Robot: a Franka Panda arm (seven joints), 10 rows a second.
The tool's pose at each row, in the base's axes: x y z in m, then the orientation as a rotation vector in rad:
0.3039, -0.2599, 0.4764, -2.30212, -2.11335, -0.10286
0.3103, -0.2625, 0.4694, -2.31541, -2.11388, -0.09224
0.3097, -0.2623, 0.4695, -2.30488, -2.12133, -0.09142
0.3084, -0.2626, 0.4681, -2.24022, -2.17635, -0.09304
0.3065, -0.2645, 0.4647, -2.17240, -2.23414, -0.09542
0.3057, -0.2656, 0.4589, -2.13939, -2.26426, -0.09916
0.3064, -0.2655, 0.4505, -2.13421, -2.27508, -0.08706
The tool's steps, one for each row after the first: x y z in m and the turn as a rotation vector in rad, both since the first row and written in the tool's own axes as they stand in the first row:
-0.0025, 0.0064, 0.0071, -0.00267, -0.01188, 0.00521
-0.0023, 0.0058, 0.0070, -0.00009, -0.01023, -0.00274
-0.0028, 0.0044, 0.0083, 0.00737, -0.00224, -0.05636
-0.0050, 0.0026, 0.0115, 0.01306, 0.00477, -0.11301
-0.0065, 0.0017, 0.0172, 0.01296, 0.00775, -0.14164
-0.0069, 0.0021, 0.0256, 0.01554, -0.00058, -0.14890

